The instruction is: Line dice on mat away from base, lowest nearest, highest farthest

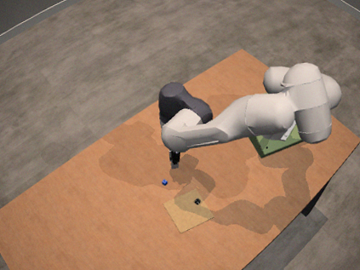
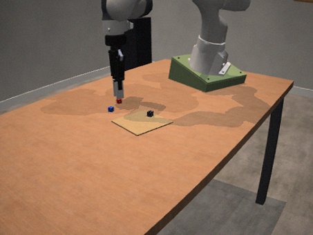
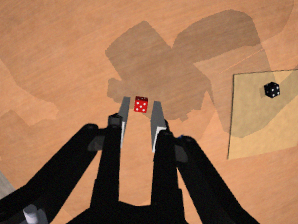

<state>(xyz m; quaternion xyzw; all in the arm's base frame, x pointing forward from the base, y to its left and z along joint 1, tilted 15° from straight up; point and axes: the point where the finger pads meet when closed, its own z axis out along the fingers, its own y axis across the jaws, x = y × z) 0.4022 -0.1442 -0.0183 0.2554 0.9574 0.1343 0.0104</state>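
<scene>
The red die lies 50 mm below my hand. From my hand the other things lie so: blue die (80 mm ahead, 50 mm below, 30 mm to the left); tan mat (180 mm to the left, 90 mm ahead, 50 mm below); black die (180 mm to the left, 40 mm below, 40 mm ahead).
</scene>
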